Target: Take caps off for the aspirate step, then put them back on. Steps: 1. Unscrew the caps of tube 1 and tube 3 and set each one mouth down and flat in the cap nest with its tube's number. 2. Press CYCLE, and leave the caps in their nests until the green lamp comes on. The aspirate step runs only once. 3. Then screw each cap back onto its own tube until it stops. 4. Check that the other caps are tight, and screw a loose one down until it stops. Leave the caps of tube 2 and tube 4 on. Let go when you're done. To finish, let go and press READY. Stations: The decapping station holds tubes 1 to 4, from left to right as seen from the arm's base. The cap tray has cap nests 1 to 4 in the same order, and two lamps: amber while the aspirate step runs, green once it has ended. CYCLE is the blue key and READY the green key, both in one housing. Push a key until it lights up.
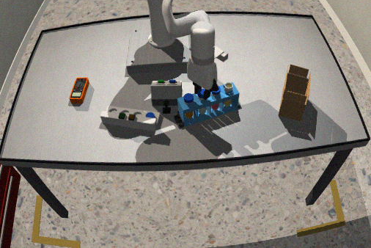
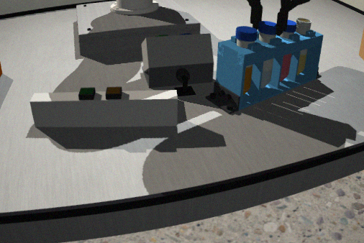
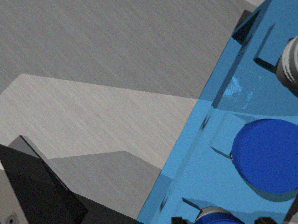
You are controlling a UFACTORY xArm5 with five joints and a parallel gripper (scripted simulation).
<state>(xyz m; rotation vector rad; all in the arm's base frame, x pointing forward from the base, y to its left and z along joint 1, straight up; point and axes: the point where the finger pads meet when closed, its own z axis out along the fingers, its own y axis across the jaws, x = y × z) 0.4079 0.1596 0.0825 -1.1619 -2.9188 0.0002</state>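
My hand is 20 mm past the blue cap, 50 mm to the right of it and 20 mm above it. Also, from my hand: blue key (120 mm behind, 110 mm to the right, 60 mm below); green key (120 mm behind, 150 mm to the right, 60 mm below); grey key housing (100 mm behind, 130 mm to the right, 80 mm below).
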